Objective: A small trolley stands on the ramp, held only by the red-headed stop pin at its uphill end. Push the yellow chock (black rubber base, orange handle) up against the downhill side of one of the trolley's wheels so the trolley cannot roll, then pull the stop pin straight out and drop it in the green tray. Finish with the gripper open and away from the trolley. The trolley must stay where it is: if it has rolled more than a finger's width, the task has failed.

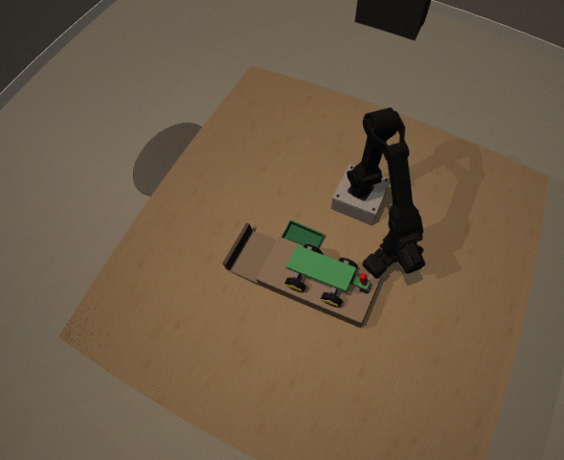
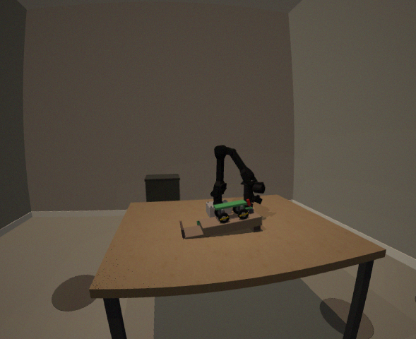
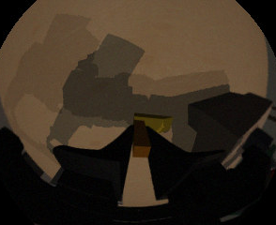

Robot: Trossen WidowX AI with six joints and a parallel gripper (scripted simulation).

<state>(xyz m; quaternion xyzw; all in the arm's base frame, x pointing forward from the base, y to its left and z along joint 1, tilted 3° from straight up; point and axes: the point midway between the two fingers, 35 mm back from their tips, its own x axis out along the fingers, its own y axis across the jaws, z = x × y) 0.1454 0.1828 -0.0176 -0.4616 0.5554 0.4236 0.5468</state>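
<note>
Right now my gripper tip is 14 cm short of the red-headed stop pin, 10 cm below it and 1 cm to the left of it. The rest, counted from my gripper tip: trolley 18 cm ahead, 12 cm to the right, 9 cm above; then ramp 18 cm ahead, 13 cm to the right, 2 cm above; then yellow chock 2 cm ahead, 1 cm to the right, 1 cm below.
</note>
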